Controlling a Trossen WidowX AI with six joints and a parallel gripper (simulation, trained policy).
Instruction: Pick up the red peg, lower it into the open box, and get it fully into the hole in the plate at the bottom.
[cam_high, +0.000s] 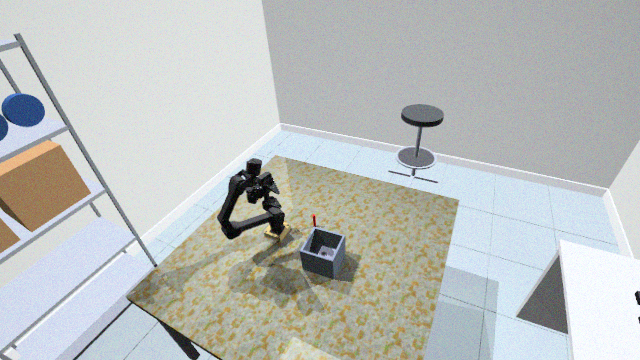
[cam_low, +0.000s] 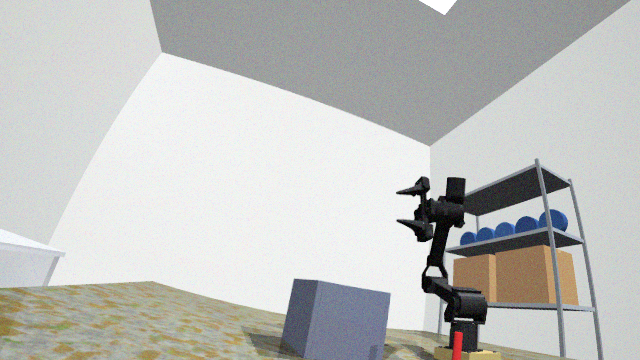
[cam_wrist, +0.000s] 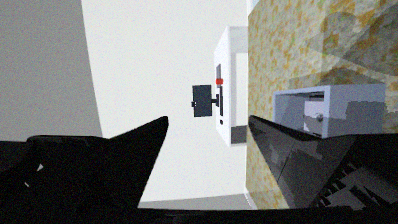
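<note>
My gripper tip is 2 cm short of the red peg, 24 cm to the right of it and 34 cm above it. Also, from my gripper tip: plate 16 cm ahead, 4 cm to the left, 34 cm below.
</note>
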